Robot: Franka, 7 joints.
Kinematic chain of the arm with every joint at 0, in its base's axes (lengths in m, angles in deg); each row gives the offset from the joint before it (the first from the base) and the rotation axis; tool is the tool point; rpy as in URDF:
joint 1: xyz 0 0 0.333 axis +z
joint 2: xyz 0 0 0 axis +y
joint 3: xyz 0 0 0.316 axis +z
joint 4: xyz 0.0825 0 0 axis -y
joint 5: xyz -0.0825 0 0.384 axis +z
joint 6: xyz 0 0 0 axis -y
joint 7: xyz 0.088 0 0 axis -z
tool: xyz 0 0 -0.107 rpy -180 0 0
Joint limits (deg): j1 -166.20..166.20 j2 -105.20..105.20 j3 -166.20..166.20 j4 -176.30..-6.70 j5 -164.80..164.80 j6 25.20..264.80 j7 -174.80..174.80
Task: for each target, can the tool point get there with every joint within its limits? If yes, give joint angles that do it. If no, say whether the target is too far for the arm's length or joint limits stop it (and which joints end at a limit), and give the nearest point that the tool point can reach.
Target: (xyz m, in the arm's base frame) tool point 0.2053 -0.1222 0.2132
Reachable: yes | joints -79.88 26.58 70.89 -159.76 116.81 230.64 81.27
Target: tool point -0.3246 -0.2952 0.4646
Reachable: yes | joints 140.26 42.41 78.30 -136.47 -74.10 240.96 -119.50
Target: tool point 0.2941 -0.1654 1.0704
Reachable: yes | joints -108.13 3.29 70.01 -47.53 -52.29 196.94 54.57
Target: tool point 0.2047 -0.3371 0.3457
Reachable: yes | joints 50.43 42.39 -94.28 -162.65 42.43 195.07 30.65
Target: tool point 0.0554 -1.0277 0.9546
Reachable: no: too far | nearest point 0.0395 -0.7333 0.7765 | short by 0.344 m
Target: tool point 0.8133 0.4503 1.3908
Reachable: no: too far | nearest point 0.4955 0.2743 0.9774 | short by 0.550 m
